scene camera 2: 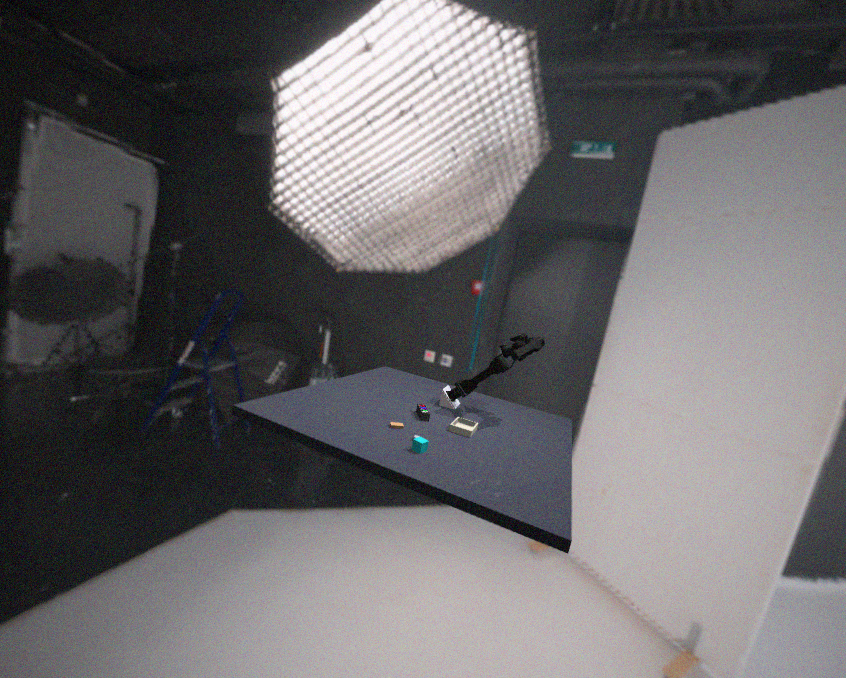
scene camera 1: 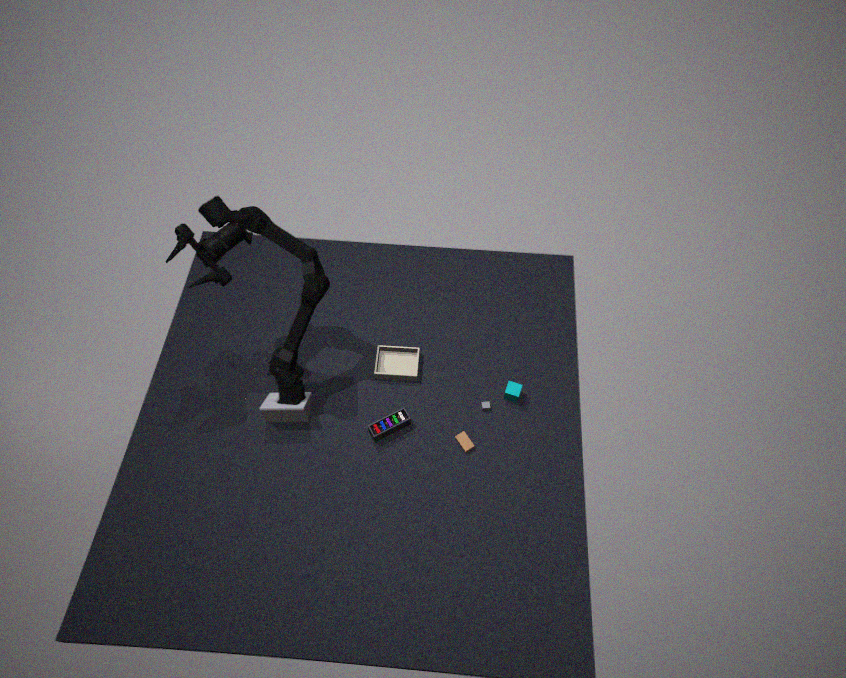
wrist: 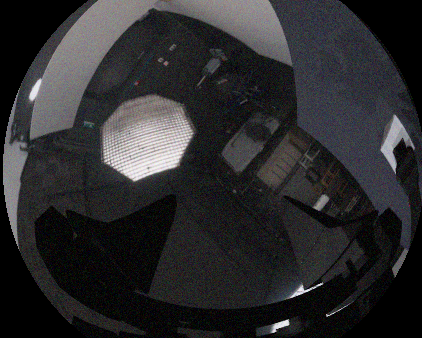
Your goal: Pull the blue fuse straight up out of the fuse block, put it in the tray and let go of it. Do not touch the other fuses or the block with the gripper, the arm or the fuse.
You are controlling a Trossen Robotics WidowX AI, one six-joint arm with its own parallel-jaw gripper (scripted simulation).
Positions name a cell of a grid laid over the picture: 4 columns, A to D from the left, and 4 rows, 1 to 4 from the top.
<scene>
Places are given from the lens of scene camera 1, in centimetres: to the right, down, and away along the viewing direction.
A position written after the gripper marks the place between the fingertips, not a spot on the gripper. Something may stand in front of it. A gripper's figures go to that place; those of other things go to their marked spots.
gripper (scene camera 1: A2): -64, -17, 168
tray (scene camera 1: B3): -10, 7, 197
</scene>
